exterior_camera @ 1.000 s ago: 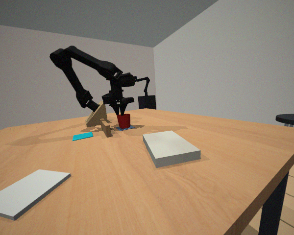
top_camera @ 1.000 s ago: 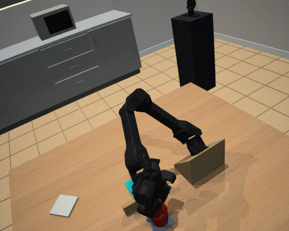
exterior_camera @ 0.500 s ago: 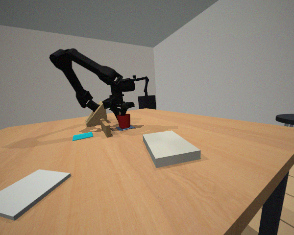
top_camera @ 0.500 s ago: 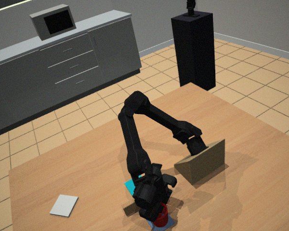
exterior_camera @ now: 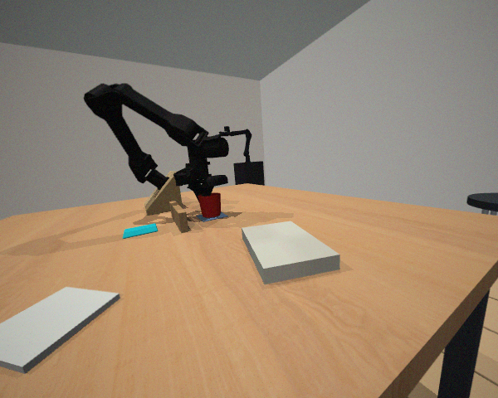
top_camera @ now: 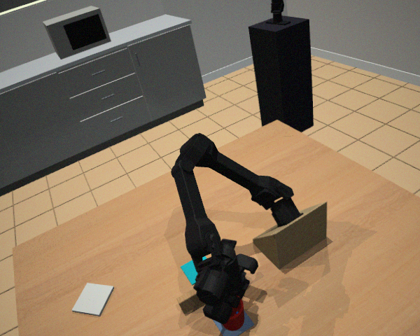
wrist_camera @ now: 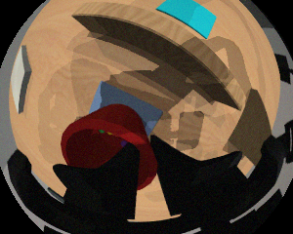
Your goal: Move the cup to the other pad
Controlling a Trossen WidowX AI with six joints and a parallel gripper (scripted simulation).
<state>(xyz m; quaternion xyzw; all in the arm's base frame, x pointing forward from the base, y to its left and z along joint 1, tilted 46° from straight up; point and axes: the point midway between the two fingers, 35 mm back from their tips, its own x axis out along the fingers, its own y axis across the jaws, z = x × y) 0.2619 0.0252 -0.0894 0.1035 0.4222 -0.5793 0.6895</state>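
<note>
My gripper tip is 2 cm short of the cyan pad, 20 cm to the left of it and 4 cm above it. Also, from my gripper tip: wooden bar (2 cm ahead, 9 cm to the right, 2 cm below); red cup (3 cm ahead, 1 cm to the left); white block (37 cm ahead, 3 cm to the left, 2 cm below).
</note>
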